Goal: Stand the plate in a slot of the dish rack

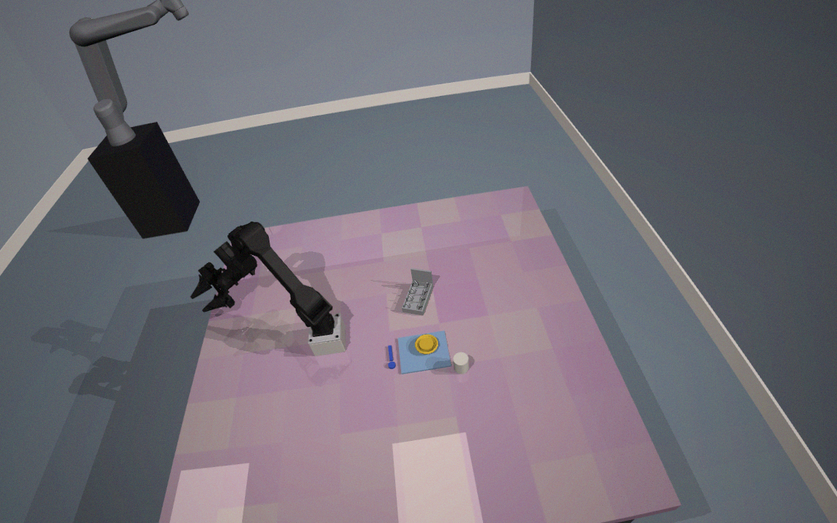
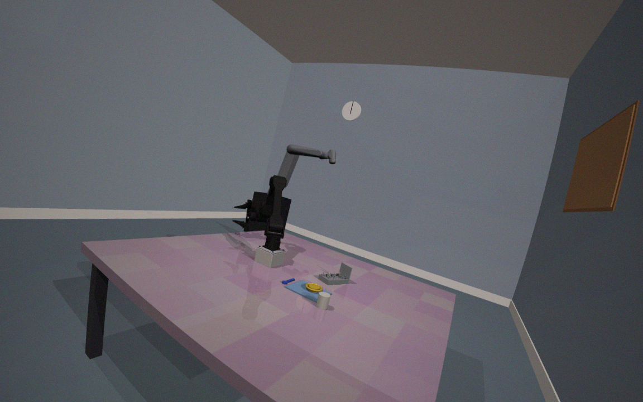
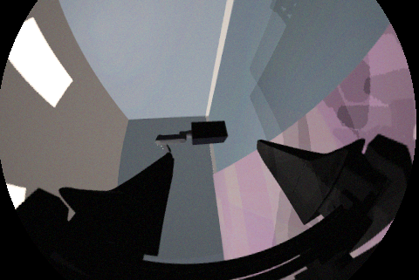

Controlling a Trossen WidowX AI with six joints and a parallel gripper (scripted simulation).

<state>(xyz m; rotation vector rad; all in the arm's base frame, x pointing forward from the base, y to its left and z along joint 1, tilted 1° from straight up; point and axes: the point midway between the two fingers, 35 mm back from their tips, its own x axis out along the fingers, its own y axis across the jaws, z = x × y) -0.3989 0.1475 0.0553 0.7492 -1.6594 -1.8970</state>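
Right now my gripper tip is 740 mm short of the yellow plate, 200 mm to the left of it and 110 mm above it. Also, from my gripper tip: light blue mat (720 mm ahead, 220 mm to the right, 130 mm below); small blue utensil (620 mm ahead, 230 mm to the right, 130 mm below); grey dish rack (730 mm ahead, 110 mm below).
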